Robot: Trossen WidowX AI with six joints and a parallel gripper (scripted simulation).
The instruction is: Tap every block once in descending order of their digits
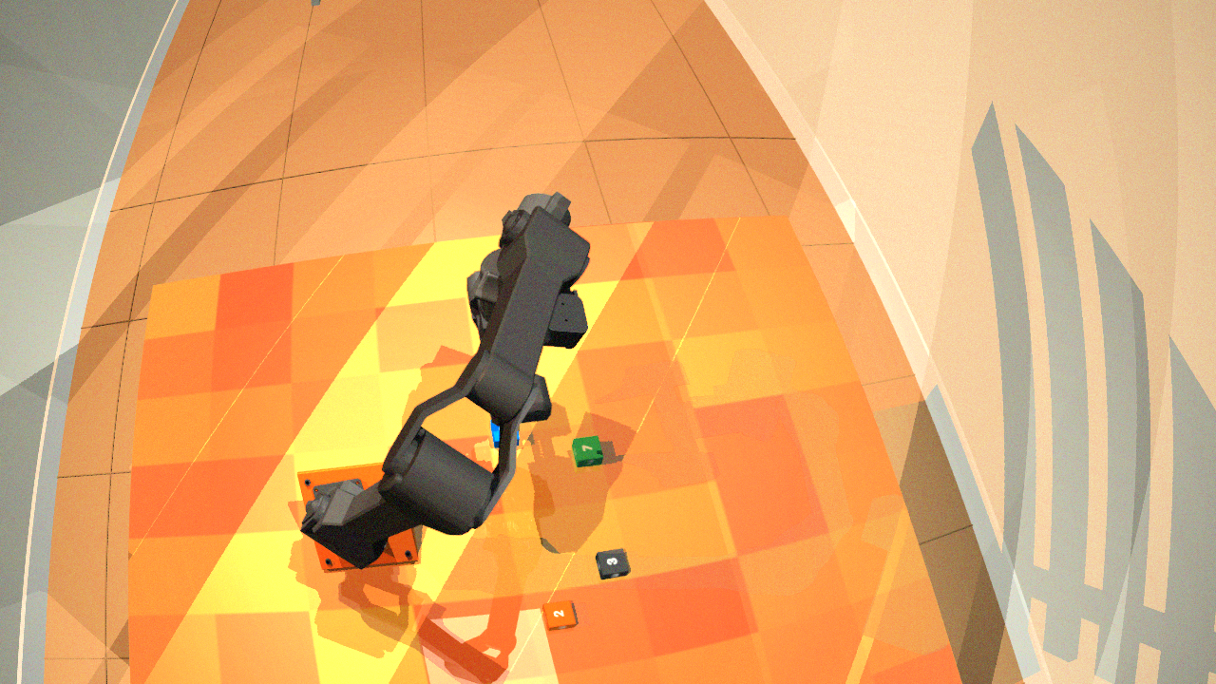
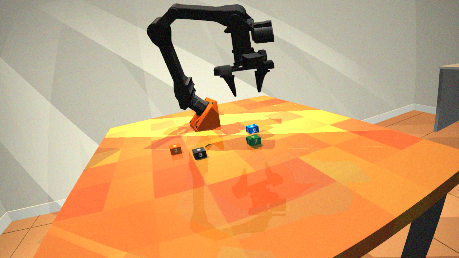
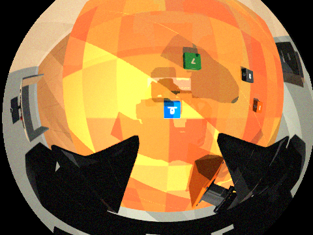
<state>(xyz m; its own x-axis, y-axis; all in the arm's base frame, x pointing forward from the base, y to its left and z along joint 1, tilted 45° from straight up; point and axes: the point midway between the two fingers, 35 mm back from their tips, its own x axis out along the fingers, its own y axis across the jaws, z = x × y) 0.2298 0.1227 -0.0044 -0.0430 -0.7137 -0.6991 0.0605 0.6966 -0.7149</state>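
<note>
Right now my gripper tip is 110 mm above the green block marked 7, 100 mm short of it and 50 mm to the left of it. From my gripper tip the other things lie so: blue block marked 6: 110 mm below; orange block marked 2: 260 mm to the right, 110 mm below; black block marked 3: 210 mm to the right, 110 mm below, 80 mm ahead.
</note>
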